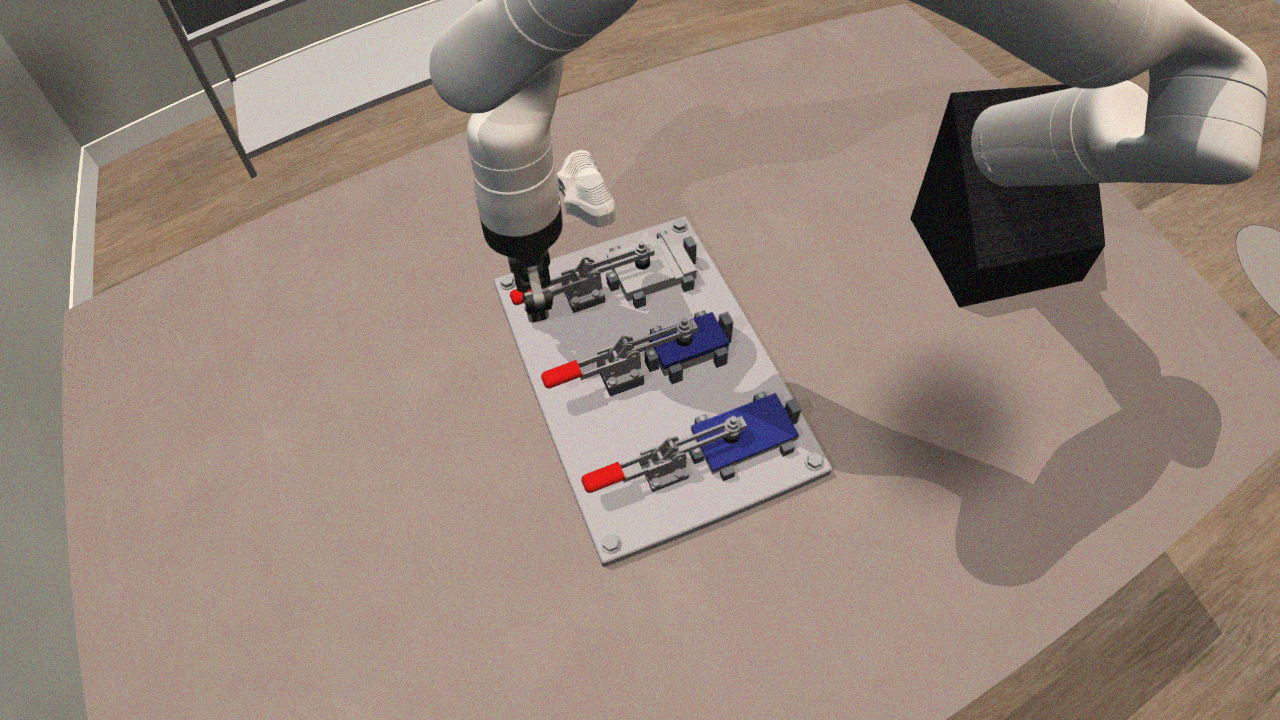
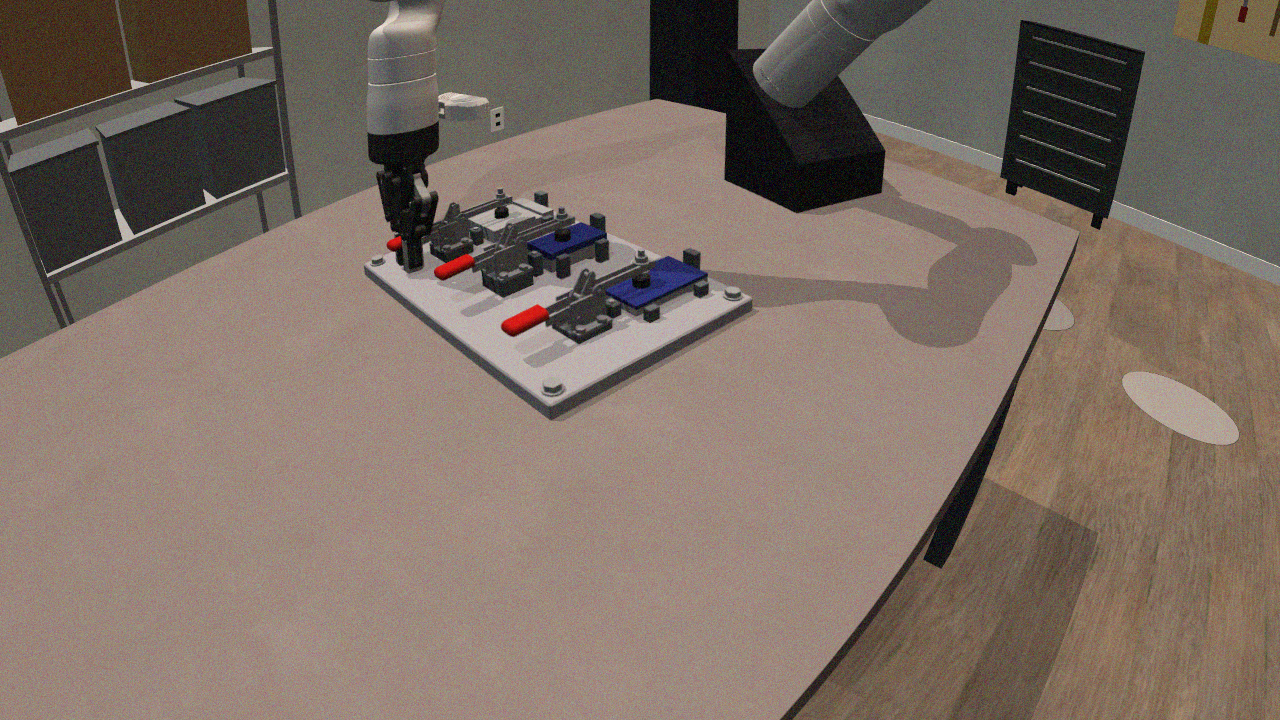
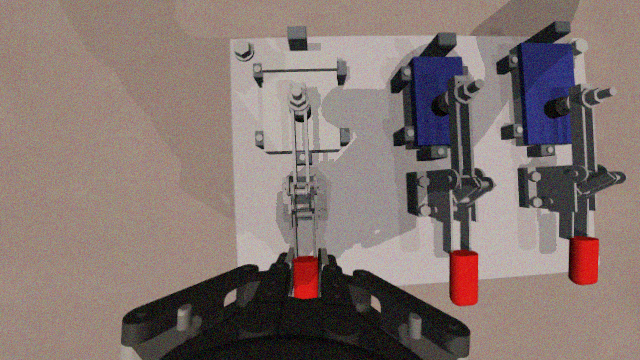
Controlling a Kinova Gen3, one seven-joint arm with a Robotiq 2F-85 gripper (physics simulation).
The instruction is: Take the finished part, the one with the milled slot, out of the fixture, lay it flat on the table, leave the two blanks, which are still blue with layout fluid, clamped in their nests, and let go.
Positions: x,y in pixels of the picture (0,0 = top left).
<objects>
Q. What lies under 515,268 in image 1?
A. The gripper.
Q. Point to a finished part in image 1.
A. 671,262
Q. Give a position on a blue blank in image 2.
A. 671,278
</objects>
